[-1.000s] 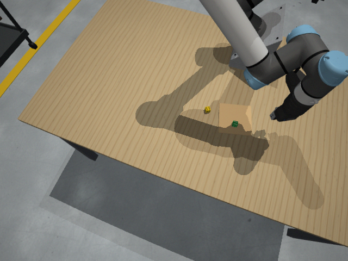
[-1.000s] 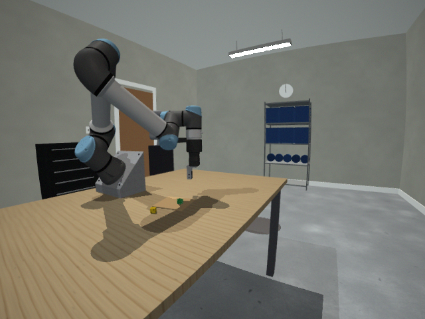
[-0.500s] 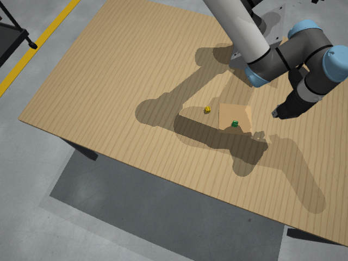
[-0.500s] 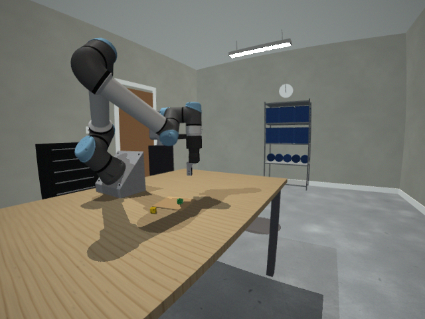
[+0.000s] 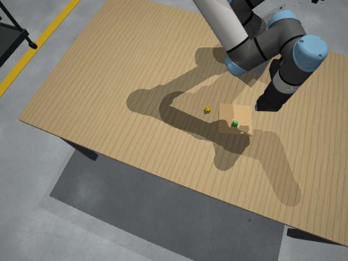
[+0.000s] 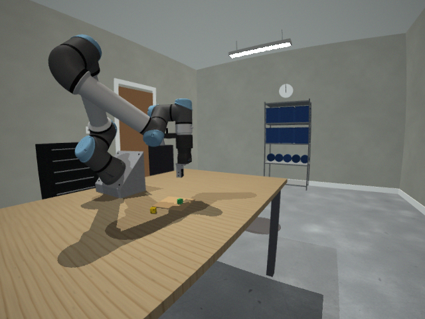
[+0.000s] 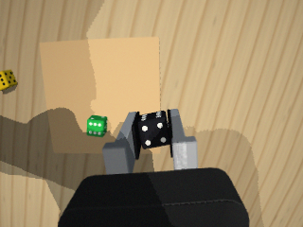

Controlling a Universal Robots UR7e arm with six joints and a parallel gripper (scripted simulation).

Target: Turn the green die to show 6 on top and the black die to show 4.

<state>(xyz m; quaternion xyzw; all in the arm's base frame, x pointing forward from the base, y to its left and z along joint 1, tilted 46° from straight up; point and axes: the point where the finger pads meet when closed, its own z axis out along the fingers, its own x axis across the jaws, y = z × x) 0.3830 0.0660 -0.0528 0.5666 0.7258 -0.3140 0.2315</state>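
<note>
Now: the tan mat 10 mm ahead of my hand, 60 mm to the right of it and 120 mm below it. The rest, counted from my hand: green die 40 mm ahead, 60 mm to the right, 110 mm below; then yellow die 10 mm ahead, 190 mm to the right, 110 mm below; then black die 10 mm below.
</note>
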